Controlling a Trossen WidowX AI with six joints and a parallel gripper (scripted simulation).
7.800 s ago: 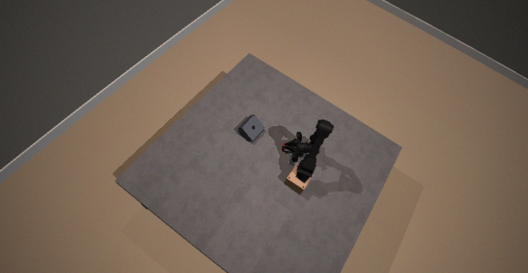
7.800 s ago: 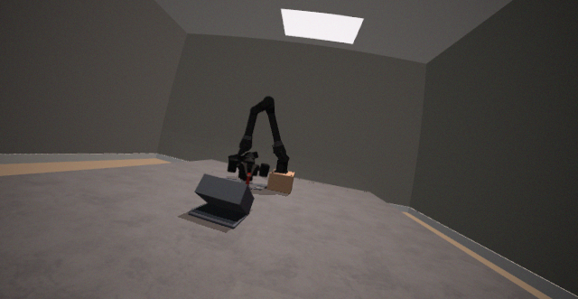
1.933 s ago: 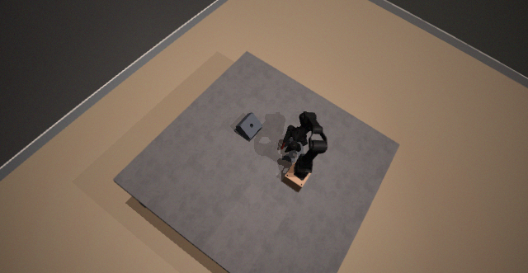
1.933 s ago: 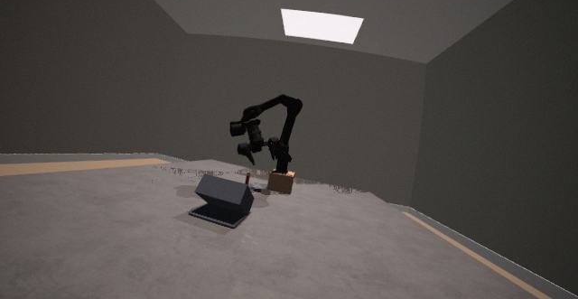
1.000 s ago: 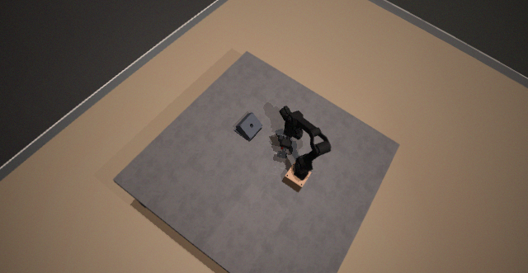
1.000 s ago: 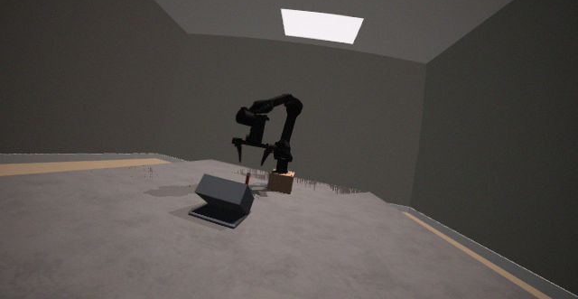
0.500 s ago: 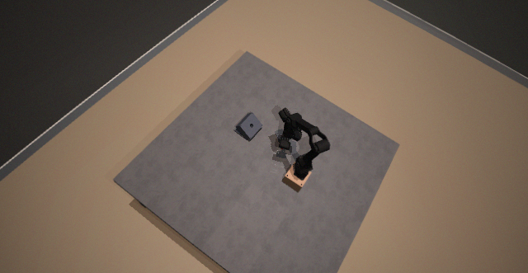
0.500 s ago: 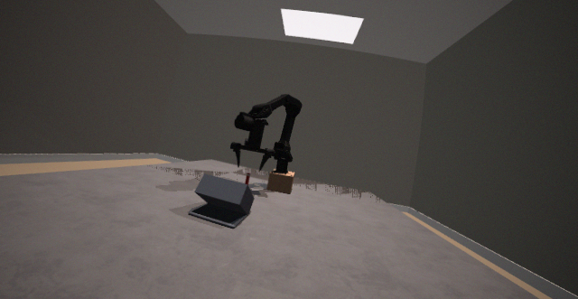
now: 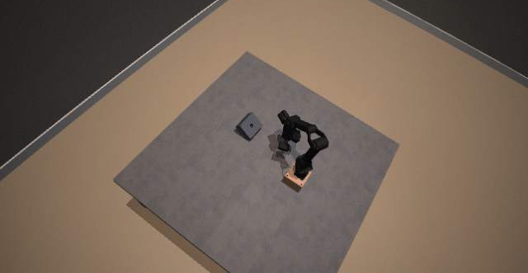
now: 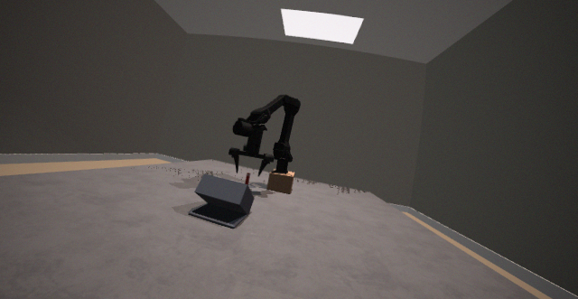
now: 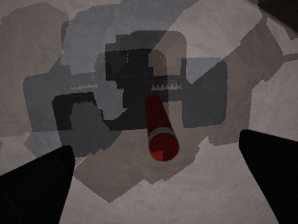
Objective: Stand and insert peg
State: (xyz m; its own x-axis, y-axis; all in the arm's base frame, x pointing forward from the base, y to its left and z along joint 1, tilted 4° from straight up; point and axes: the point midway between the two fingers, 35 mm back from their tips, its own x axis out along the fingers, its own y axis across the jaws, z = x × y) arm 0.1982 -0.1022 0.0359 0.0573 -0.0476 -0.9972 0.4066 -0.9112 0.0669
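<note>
Now: gripper tip 2 cm above the peg. Round my gripper tip: sloped panel: 24 cm ahead, 4 cm to the left, 2 cm below.
</note>
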